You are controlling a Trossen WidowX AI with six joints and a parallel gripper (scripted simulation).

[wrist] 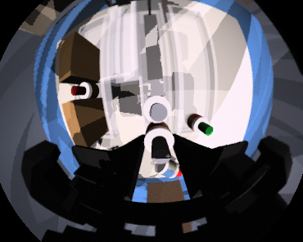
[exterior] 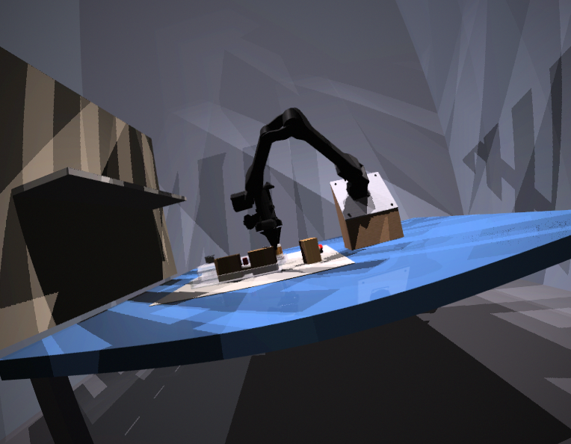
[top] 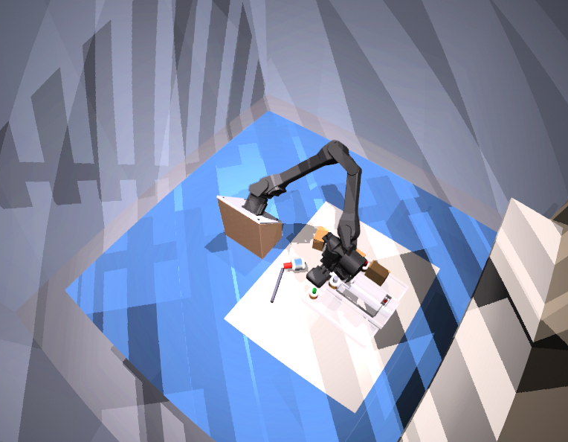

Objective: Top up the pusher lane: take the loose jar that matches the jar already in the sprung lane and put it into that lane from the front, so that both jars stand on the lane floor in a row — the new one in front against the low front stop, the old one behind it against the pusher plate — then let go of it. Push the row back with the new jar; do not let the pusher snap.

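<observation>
The clear pusher lane lies 150 mm ahead of my gripper tip and 40 mm below it. The rest, counted from my gripper tip: brown box: 130 mm to the left, 90 mm behind, 20 mm below; dark rod: 140 mm behind, 110 mm to the right, 50 mm below.
</observation>
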